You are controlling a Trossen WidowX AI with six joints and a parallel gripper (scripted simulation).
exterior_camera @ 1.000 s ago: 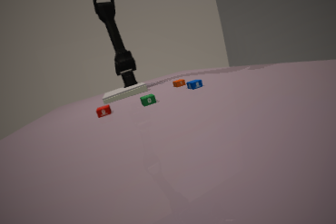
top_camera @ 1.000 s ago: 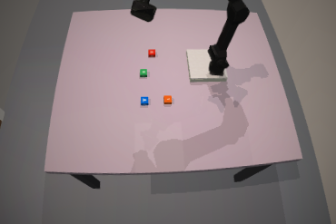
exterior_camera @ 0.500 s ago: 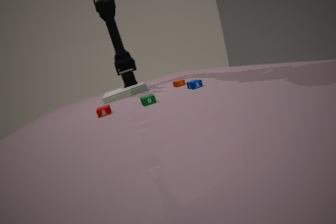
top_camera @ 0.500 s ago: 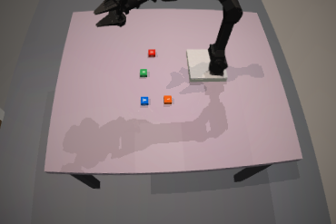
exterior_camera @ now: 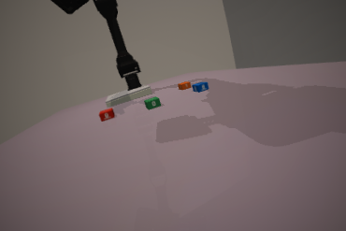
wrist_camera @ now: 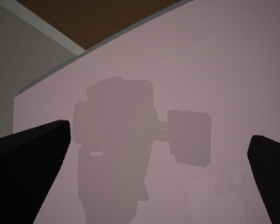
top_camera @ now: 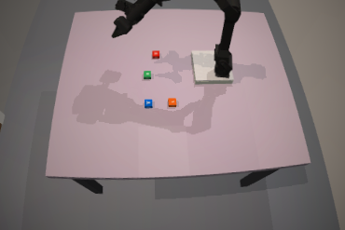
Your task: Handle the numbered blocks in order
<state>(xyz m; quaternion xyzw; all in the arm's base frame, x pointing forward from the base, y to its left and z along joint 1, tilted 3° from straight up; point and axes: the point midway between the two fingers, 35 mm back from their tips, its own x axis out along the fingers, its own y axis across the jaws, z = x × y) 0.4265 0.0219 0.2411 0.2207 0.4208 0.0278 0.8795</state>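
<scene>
The green block lies 230 mm below my gripper tip, 120 mm behind it and 20 mm to the left of it. Also, from my gripper tip: orange block (240 mm behind, 230 mm below, 150 mm to the left); then red block (230 mm below, 140 mm behind, 90 mm to the right); then blue block (230 mm below, 170 mm to the left, 140 mm behind).
</scene>
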